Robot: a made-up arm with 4 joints. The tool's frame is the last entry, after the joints. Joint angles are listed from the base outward. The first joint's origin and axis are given. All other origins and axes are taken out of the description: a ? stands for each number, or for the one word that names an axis. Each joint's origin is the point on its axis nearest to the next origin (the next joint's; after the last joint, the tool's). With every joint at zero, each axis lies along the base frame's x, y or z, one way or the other. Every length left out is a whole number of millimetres.
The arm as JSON. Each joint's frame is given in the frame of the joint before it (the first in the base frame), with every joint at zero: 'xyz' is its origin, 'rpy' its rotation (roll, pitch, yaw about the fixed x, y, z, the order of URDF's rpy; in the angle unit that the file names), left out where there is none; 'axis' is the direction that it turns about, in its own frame. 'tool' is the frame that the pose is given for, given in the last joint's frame.
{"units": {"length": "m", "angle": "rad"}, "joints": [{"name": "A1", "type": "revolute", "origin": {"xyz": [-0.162, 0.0, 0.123]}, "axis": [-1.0, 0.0, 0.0]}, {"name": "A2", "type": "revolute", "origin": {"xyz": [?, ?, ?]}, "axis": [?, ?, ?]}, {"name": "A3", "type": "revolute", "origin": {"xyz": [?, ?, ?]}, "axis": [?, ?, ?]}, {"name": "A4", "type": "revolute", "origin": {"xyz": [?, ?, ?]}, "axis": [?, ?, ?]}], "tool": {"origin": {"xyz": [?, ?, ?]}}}
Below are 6 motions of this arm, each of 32 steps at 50 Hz.
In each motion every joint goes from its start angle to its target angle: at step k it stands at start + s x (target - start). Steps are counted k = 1, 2, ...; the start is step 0. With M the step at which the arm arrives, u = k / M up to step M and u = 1 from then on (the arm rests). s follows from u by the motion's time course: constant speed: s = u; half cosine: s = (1 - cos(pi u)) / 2; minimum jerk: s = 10 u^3 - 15 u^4 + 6 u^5.
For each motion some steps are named. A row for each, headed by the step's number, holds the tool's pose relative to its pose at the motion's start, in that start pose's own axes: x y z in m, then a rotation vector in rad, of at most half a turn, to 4 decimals.
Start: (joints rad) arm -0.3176 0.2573 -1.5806 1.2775
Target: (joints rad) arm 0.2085 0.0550 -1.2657 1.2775
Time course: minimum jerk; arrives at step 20
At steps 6, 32:
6: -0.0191 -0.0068 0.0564 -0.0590 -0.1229 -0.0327
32: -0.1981 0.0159 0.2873 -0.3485 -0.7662 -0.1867

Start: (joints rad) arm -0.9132 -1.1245 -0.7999 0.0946
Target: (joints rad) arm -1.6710 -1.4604 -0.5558 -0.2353
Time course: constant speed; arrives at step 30
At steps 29, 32:
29: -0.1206 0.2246 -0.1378 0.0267 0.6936 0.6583
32: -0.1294 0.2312 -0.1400 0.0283 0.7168 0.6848

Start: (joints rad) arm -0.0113 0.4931 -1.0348 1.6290
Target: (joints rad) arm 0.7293 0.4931 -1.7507 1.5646
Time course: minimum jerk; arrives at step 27
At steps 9, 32:
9: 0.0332 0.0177 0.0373 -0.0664 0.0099 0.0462
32: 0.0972 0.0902 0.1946 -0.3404 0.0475 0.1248

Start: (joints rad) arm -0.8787 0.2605 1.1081 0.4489
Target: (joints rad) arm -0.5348 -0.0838 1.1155 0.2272
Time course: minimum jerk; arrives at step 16
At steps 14, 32:
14: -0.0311 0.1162 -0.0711 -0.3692 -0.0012 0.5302
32: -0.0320 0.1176 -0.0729 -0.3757 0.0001 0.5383

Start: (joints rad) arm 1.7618 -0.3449 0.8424 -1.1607
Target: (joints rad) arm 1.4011 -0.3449 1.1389 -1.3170
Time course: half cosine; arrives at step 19
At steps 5, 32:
5: 0.0036 0.0177 0.0148 -0.0111 -0.0122 0.0380
32: 0.0039 0.1060 0.0906 -0.0820 -0.0742 0.2227

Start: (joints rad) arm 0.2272 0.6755 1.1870 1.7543
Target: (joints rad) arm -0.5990 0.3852 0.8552 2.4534
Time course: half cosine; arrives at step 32
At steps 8, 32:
8: 0.0022 -0.0214 0.0209 -0.1158 0.1210 -0.0924
32: 0.0500 -0.0408 0.2490 -0.9874 0.6460 -0.6033

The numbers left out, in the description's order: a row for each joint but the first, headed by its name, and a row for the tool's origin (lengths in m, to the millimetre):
A2: xyz 0.0 0.07 -0.07, axis 0.0 -1.0 0.0
A3: xyz -0.166 0.0 -0.14, axis -1.0 0.0 0.0
A4: xyz 0.0 0.09 0.097, axis 0.0 0.0 -1.0
tool: xyz 0.345 -0.101 0.0

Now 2 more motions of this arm.
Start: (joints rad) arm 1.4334 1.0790 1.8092 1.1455
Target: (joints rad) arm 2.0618 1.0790 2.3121 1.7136
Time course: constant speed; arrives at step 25
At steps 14, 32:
14: -0.1702 -0.1281 -0.0230 0.1640 -0.5099 -0.4262
32: -0.3206 -0.1784 -0.1486 0.3944 -0.8710 -0.7919

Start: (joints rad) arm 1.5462 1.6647 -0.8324 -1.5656
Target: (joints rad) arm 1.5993 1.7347 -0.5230 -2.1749
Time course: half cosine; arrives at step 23
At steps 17, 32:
17: -0.0050 0.2092 -0.1140 0.0481 0.2543 0.5818
32: -0.0223 0.2464 -0.1331 0.0700 0.3012 0.6898

